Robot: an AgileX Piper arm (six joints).
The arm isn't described. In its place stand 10 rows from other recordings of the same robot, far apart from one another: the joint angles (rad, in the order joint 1, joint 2, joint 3, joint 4, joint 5, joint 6), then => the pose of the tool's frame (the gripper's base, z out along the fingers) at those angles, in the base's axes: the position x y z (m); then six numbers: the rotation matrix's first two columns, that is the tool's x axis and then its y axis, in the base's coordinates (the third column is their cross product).
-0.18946 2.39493 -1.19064 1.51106 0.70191 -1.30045 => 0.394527 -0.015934 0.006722 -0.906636 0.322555 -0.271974 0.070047 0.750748 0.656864
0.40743 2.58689 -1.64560 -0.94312 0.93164 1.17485 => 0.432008 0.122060 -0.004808 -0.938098 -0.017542 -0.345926 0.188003 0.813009 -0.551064
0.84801 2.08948 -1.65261 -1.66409 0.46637 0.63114 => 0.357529 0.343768 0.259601 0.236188 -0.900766 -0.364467 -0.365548 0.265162 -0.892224
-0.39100 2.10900 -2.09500 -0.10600 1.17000 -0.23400 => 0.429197 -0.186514 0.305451 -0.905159 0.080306 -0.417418 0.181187 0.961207 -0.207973
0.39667 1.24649 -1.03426 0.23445 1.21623 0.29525 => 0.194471 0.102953 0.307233 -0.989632 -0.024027 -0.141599 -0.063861 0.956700 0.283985
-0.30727 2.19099 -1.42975 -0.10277 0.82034 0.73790 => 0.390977 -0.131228 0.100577 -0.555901 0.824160 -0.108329 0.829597 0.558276 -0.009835
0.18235 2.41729 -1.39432 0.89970 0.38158 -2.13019 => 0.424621 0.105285 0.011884 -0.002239 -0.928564 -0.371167 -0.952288 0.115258 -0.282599
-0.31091 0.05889 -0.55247 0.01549 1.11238 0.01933 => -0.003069 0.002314 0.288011 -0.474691 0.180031 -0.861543 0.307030 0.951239 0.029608
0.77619 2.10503 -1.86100 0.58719 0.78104 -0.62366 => 0.320253 0.364149 0.266166 -0.375494 -0.602391 -0.704365 -0.912560 0.373121 0.167378
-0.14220 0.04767 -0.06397 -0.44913 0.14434 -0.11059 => 0.056298 -0.013801 0.220379 -0.129654 -0.513267 -0.848379 0.158733 0.833822 -0.528719
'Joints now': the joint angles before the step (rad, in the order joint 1, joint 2, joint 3, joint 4, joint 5, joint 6). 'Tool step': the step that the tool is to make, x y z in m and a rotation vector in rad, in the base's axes. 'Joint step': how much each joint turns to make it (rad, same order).
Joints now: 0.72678, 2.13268, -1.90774, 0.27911, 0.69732, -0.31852
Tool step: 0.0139, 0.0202, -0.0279, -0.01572, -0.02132, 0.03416
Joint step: 0.01190, 0.11745, -0.09816, 0.00062, -0.01865, -0.03826
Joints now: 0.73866, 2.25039, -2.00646, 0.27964, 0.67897, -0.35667
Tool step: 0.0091, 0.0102, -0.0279, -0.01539, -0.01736, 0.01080
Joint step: 0.00479, 0.07805, -0.03447, -0.00520, -0.04374, -0.02346
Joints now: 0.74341, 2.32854, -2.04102, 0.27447, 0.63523, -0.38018
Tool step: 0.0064, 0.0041, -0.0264, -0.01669, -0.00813, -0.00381
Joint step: 0.00019, 0.05586, -0.00312, -0.00926, -0.04781, -0.00877
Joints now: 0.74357, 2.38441, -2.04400, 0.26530, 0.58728, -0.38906
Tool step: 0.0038, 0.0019, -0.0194, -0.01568, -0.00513, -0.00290
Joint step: 0.00000, 0.03906, -0.00019, -0.01116, -0.03271, -0.00300
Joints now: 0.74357, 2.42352, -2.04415, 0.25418, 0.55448, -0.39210
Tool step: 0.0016, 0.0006, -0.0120, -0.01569, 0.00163, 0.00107
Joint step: -0.00001, 0.02343, -0.00088, -0.00927, -0.01091, -0.00120
